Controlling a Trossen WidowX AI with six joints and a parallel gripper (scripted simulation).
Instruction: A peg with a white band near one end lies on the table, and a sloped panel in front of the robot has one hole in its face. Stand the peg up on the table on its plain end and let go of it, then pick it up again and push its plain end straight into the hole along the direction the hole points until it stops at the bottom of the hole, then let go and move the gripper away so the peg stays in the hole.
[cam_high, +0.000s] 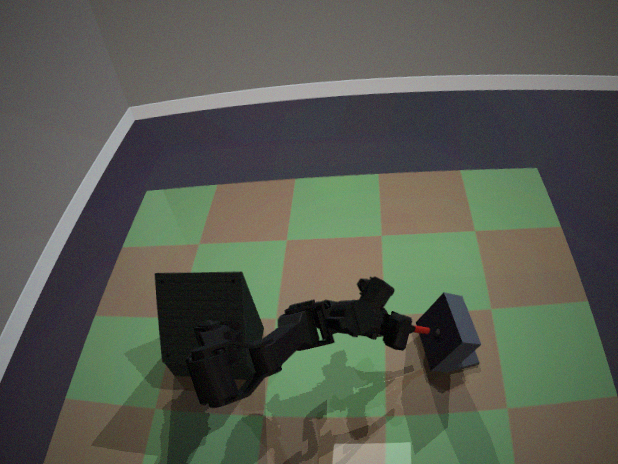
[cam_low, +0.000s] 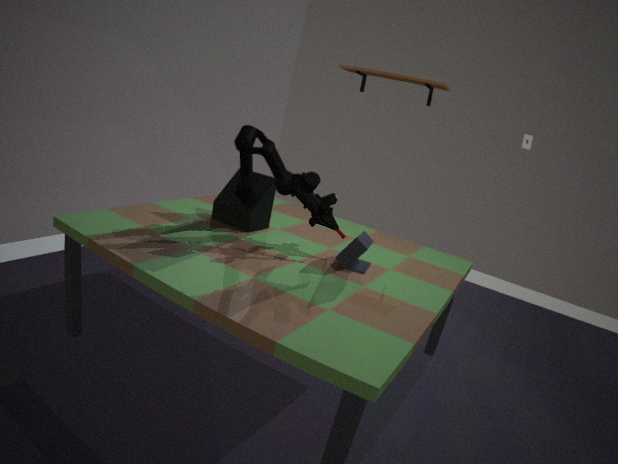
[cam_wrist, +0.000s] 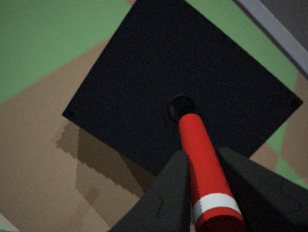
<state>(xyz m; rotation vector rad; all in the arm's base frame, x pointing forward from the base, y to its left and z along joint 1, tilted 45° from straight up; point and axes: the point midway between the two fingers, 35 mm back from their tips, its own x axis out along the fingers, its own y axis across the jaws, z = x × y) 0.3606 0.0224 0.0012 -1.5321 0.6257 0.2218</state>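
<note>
Now: the dark sloped panel 8 cm ahead of my gripper tip, 6 cm below it and 2 cm to the left of it. The rest, counted from my gripper tip: red peg (1 cm behind, 1 cm above).
</note>
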